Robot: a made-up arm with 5 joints.
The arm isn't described. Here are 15 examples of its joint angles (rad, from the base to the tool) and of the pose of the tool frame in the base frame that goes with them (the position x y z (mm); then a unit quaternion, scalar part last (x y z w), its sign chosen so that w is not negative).
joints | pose
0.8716 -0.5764 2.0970 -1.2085 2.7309 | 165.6 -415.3 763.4 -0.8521 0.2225 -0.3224 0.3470
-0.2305 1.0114 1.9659 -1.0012 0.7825 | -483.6 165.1 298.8 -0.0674 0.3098 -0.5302 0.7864
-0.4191 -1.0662 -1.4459 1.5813 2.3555 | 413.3 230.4 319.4 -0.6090 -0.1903 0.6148 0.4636
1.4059 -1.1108 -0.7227 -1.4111 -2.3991 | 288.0 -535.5 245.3 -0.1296 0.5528 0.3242 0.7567
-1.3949 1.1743 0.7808 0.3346 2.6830 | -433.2 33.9 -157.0 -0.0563 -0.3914 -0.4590 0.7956
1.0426 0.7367 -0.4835 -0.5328 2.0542 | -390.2 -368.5 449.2 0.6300 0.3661 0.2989 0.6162
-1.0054 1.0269 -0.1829 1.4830 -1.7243 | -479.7 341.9 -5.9 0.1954 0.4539 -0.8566 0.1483
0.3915 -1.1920 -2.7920 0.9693 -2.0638 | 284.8 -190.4 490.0 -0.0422 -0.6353 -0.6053 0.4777
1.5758 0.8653 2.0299 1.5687 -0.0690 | -245.8 -581.8 377.4 0.2427 -0.5787 -0.0212 0.7783
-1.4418 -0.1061 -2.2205 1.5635 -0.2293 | 46.4 392.7 2.1 0.7145 -0.6134 0.0191 0.3359
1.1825 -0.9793 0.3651 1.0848 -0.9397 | 303.2 -425.2 599.5 0.8809 -0.3055 0.3057 0.1932
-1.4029 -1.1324 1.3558 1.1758 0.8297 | 248.9 120.0 -160.2 -0.3805 0.2763 -0.3951 0.7891
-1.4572 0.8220 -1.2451 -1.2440 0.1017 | -393.8 155.0 -73.3 0.0375 0.8452 0.5248 0.0942
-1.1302 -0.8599 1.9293 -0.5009 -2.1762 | 191.1 448.4 -3.3 0.6370 0.6247 0.0604 0.4475
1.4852 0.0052 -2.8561 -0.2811 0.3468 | -156.5 -717.7 352.3 -0.0664 0.5854 -0.1320 0.7972
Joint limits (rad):
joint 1: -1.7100..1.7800
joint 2: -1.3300..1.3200
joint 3: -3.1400..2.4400
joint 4: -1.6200..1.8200
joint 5: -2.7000..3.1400
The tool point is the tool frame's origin. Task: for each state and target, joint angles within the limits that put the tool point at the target. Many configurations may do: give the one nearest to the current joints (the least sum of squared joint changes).
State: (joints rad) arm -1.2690 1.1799 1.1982 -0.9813 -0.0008
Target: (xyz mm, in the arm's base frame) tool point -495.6 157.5 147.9
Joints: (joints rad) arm -0.4462 1.1846 1.1005 -0.8768 0.2334
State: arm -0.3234 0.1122 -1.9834 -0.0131 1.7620
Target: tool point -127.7 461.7 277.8
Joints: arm -0.8623 -0.0468 -1.8995 0.2055 1.7214
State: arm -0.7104 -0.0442 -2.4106 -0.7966 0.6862
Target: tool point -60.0 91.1 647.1
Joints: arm -0.0318 -0.2635 -2.4019 -0.6165 0.6743
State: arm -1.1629 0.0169 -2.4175 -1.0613 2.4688
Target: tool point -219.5 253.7 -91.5
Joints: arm -1.2817 0.3957 -2.0848 -1.1887 2.6100
